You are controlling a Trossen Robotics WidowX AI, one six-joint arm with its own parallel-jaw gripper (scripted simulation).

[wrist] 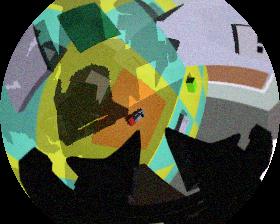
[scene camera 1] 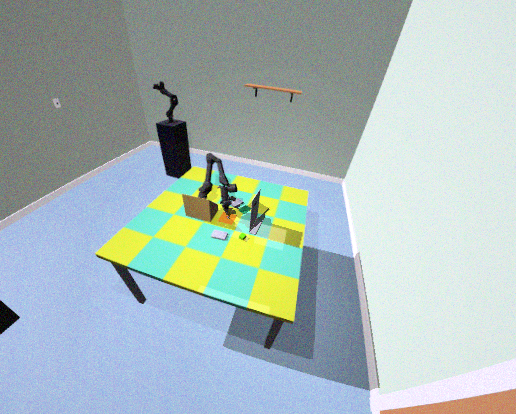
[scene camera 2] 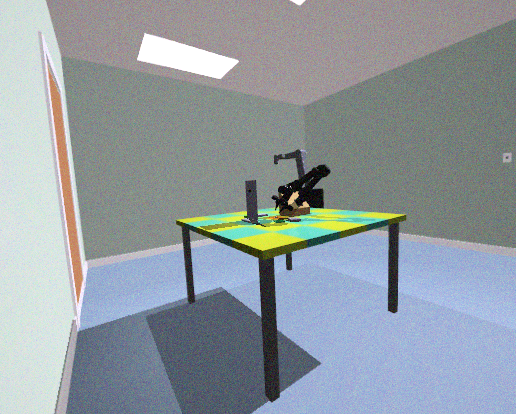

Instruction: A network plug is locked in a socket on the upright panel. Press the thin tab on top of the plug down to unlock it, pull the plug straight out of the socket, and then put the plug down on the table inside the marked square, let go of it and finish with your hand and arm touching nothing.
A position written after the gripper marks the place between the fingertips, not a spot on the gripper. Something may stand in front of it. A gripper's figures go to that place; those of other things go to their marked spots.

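Gripper [wrist: 152, 132] at 0.10 m from the lens; orange square [wrist: 128, 95] at 0.12 m from the lens.
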